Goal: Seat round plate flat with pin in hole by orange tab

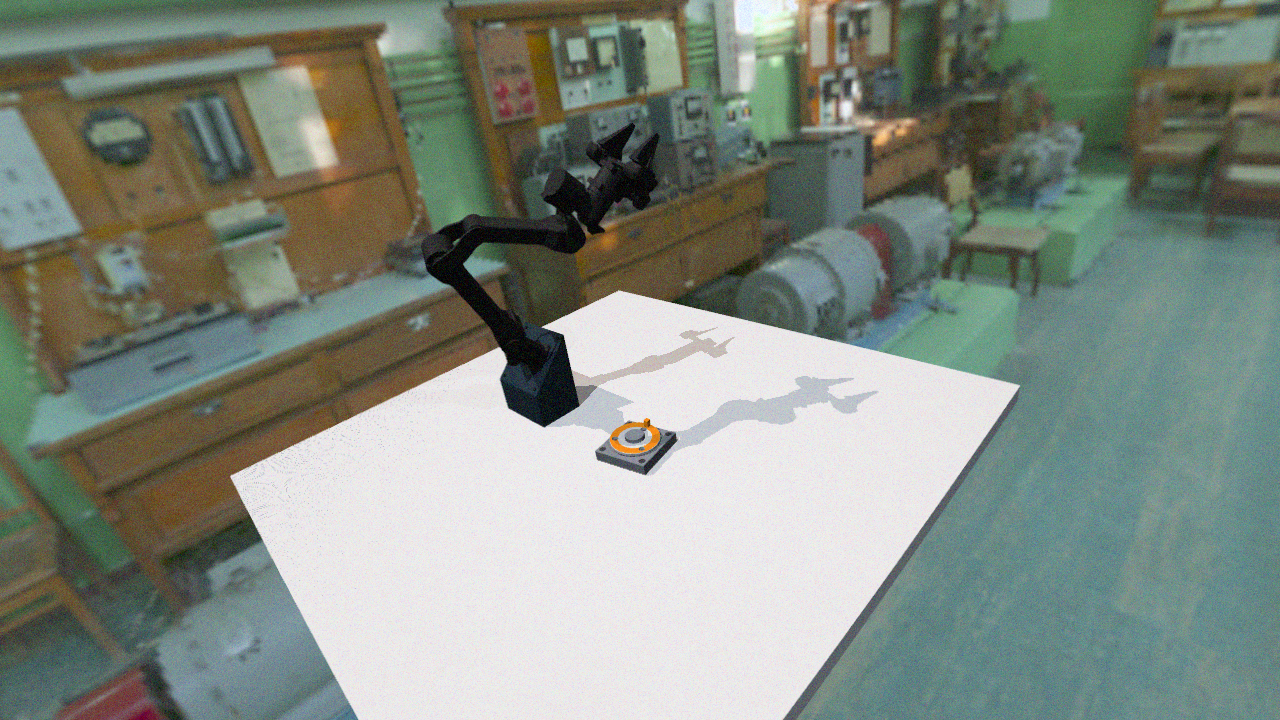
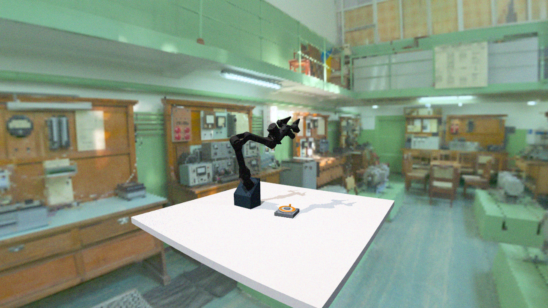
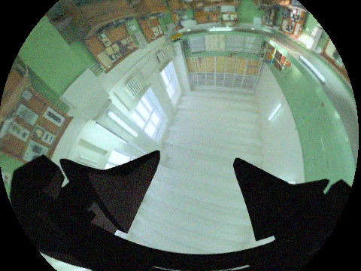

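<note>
My gripper tip is now 5 cm short of the square grey base, 21 cm to the left of it and 59 cm above it.
</note>
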